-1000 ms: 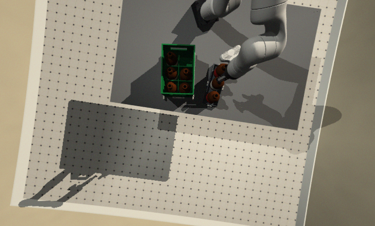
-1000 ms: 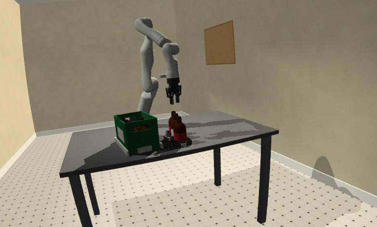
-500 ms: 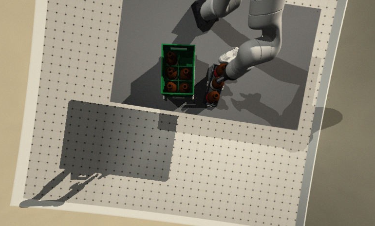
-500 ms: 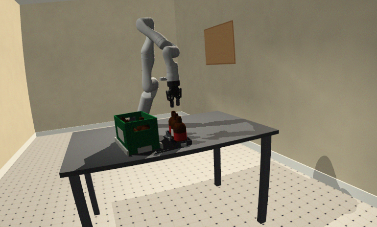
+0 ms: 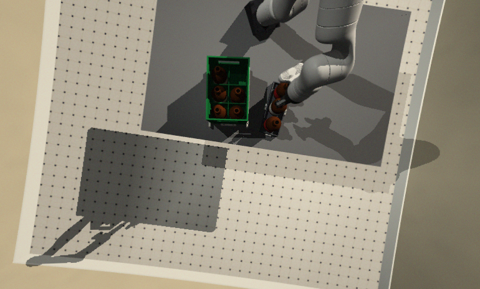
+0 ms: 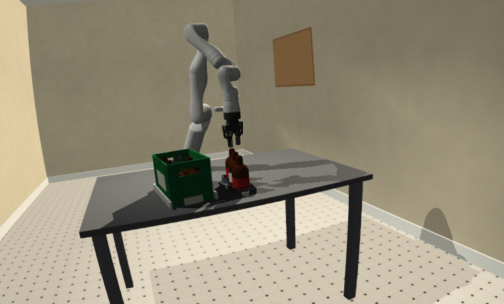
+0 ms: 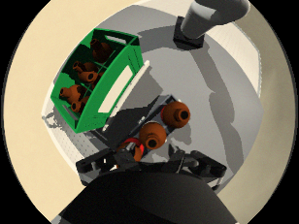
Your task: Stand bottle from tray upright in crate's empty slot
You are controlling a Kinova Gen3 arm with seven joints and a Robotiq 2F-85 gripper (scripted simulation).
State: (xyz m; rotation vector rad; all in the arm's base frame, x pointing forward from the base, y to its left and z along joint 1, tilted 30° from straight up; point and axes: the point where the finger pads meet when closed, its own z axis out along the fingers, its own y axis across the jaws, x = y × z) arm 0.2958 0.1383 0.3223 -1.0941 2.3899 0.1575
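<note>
Now: the dark tray 190 mm below my hand. From my hand the other things lie so: green crate: 50 mm ahead, 250 mm to the right, 120 mm below.
</note>
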